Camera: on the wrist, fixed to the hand. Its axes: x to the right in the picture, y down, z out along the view.
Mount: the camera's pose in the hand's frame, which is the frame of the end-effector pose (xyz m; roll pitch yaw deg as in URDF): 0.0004 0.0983 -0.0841 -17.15 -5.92 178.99
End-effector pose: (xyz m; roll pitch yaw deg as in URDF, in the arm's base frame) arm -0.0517 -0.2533 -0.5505 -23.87 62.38 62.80
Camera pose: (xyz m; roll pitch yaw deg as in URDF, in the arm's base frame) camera -0.1486 -0.3196 -0.6050 14.42 -67.16 -125.76
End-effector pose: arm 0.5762 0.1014 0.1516 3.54 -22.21 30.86
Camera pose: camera 0.5488 0.2054 0.0797 -20.96 16.24 -149.80
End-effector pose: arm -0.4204 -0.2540 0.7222 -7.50 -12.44 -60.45
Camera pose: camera -0.3348 -0.2297 0.6283 -10.00 6.70 117.77
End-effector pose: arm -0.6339 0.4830 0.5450 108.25 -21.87 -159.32
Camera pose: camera -0.5752 0.4527 0.6562 -123.01 22.64 27.12
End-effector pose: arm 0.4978 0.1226 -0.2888 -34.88 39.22 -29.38
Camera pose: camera 0.4451 0.1896 -0.3861 21.50 -43.36 144.83
